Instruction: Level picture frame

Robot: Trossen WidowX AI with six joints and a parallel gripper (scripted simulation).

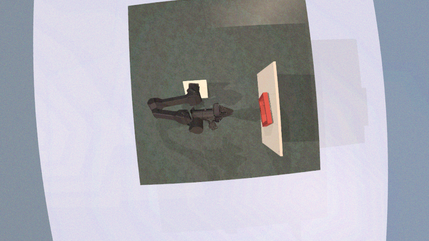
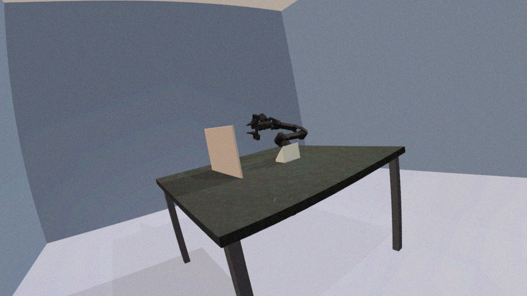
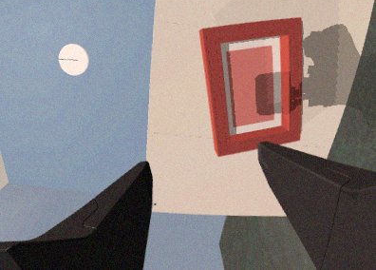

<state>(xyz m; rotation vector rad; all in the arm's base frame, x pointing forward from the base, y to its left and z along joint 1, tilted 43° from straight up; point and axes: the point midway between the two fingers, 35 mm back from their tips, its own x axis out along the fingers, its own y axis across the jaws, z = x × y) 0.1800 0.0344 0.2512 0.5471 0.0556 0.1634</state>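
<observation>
Now: gripper tip 200 mm short of the picture frame, 20 mm to the right of it and 90 mm above it. From my gripper tip the other things lie so: beige wall panel (210 mm ahead, 30 mm to the left, 110 mm below).
</observation>
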